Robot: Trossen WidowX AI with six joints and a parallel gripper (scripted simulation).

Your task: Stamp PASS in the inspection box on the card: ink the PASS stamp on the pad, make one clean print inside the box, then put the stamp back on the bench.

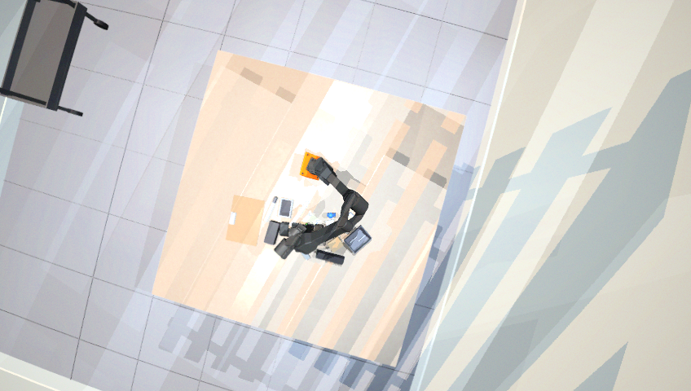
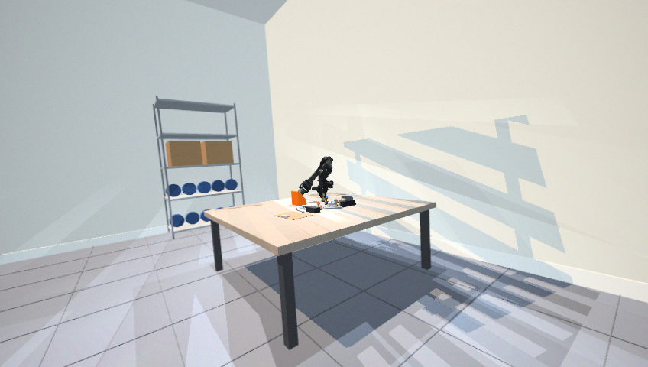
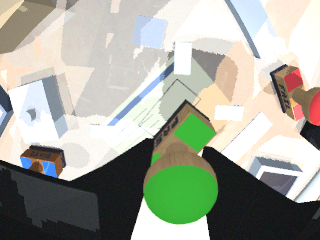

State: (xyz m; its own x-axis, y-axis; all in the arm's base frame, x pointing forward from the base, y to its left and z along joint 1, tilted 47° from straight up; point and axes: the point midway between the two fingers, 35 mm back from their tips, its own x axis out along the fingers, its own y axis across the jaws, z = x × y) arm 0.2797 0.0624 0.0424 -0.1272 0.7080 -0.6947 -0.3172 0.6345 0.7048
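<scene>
Right now my gripper tip is 1 cm past the card and 7 cm above it. Also, from my gripper tip: ink pad (4 cm behind, 13 cm to the right, 6 cm below); then tan block (2 cm ahead, 16 cm to the left, 4 cm below); then pass stamp (right at my gripper tip).
</scene>
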